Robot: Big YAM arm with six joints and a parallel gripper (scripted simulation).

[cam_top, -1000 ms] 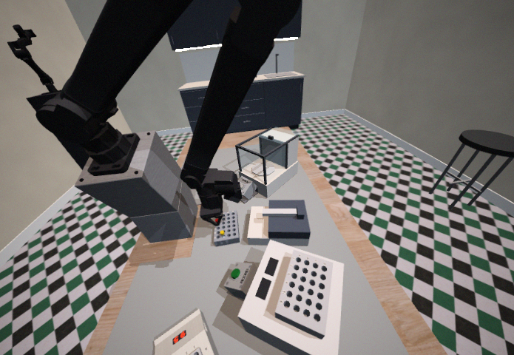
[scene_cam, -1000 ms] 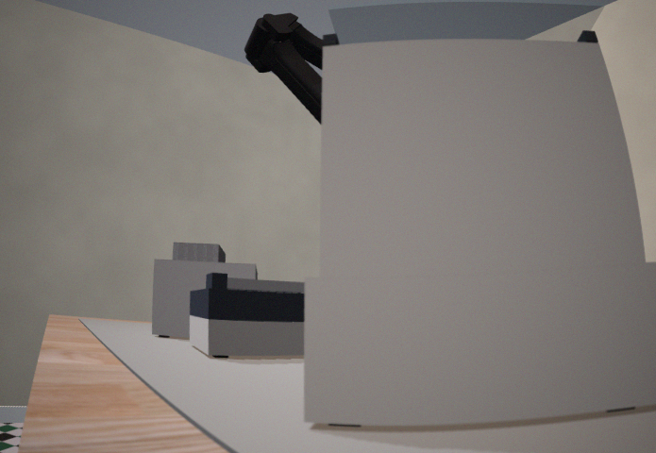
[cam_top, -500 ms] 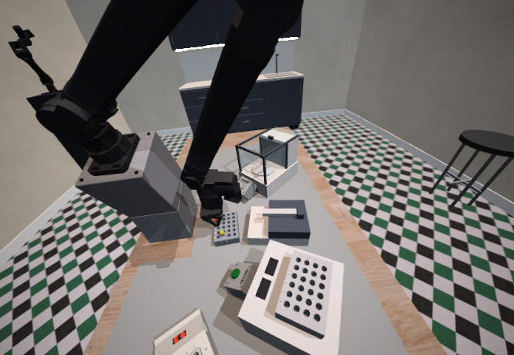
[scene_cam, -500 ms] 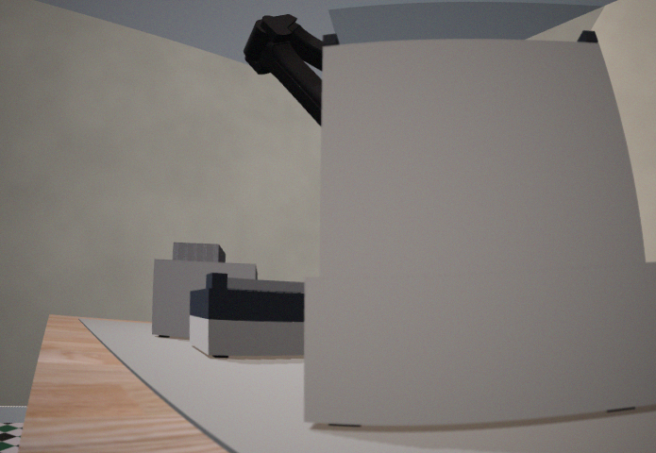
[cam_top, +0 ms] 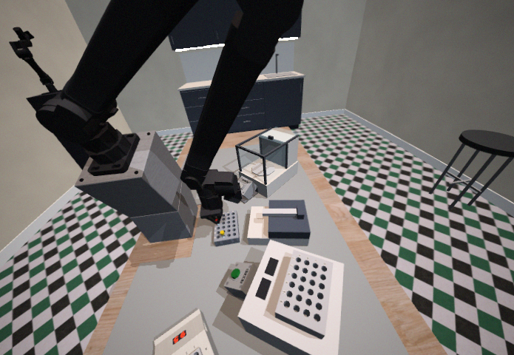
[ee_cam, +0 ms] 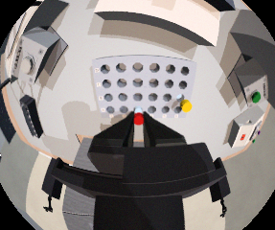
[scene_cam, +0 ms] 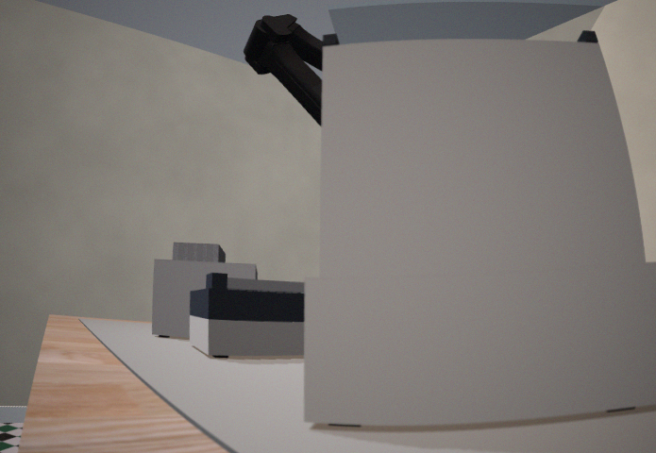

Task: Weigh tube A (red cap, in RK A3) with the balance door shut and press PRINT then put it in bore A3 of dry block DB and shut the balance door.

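My hand is 30 mm short of the tube rack, 30 mm above it and 10 mm to the left of it. The rest, counted from my hand: yellow-capped tube (50 mm to the right, 20 mm below, 20 mm ahead); then magnet block (320 mm to the left, 50 mm behind, 30 mm below); then spectrophotometer (220 mm ahead, 30 mm to the right, 20 mm above).
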